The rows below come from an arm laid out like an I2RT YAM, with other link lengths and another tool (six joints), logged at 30 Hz.
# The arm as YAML. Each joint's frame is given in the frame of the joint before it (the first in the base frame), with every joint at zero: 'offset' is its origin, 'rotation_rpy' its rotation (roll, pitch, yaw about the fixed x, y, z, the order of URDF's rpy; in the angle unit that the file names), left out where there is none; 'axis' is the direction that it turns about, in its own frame. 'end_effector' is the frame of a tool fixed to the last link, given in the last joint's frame.
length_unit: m
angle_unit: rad
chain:
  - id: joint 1
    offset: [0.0, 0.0, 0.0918]
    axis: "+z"
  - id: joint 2
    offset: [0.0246, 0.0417, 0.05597]
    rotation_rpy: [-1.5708, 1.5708, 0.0]
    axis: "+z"
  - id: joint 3
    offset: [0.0, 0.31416, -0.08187]
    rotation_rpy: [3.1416, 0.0, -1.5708]
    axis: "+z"
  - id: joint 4
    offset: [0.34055, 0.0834, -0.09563]
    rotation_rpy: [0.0, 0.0, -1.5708]
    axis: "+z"
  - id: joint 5
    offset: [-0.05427, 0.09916, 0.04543]
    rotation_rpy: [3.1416, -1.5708, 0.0]
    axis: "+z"
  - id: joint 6
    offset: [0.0, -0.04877, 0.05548]
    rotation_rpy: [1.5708, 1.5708, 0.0]
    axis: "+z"
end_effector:
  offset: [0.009, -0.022, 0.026]
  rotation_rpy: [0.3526, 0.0, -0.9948]
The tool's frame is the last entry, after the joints.
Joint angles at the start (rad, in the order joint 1, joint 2, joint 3, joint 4, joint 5, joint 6):
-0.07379 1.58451 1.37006 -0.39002 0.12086 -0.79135
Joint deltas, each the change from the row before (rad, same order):
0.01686 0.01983 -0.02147 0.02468 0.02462 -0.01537
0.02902 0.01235 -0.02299 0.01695 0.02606 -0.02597
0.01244 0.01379 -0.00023 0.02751 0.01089 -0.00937
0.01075 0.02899 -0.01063 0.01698 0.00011 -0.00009
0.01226 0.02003 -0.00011 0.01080 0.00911 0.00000
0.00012 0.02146 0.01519 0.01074 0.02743 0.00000
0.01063 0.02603 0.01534 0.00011 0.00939 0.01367
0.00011 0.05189 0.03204 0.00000 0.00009 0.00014
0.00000 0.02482 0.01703 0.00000 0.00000 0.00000
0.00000 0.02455 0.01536 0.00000 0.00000 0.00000
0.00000 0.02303 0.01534 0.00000 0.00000 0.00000
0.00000 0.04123 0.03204 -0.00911 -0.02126 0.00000
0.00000 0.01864 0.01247 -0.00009 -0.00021 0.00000
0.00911 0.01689 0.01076 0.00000 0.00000 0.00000
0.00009 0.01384 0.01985 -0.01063 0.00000 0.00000
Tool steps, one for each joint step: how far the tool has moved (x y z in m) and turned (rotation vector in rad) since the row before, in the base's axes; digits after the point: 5 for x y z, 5 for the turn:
0.00456 0.00645 -0.01735 -0.02535 0.02036 0.00548
0.00120 0.01288 -0.01561 -0.03509 0.02400 0.02308
0.00541 0.00550 -0.00351 -0.01413 -0.01154 0.00911
0.00519 0.00566 -0.01757 0.00009 0.02266 0.01071
0.00420 0.00588 -0.00892 -0.00555 0.00933 0.00503
0.00707 -0.00201 -0.00248 -0.01669 -0.00460 -0.02162
0.00636 0.00533 -0.00610 0.00469 0.00761 -0.00495
0.01261 0.00029 -0.01243 -0.00031 0.01982 -0.00005
0.00621 0.00011 -0.00541 -0.00014 0.00779 0.00000
0.00580 0.00011 -0.00623 -0.00017 0.00919 0.00000
0.00554 0.00010 -0.00555 -0.00014 0.00769 0.00000
0.00936 0.00182 -0.00924 0.01364 0.01855 0.01602
0.00432 0.00010 -0.00480 0.00002 0.00626 0.00016
0.00350 0.00554 -0.00467 -0.00014 0.00613 0.00911
0.00390 0.00016 -0.00005 -0.00013 0.00462 0.00009

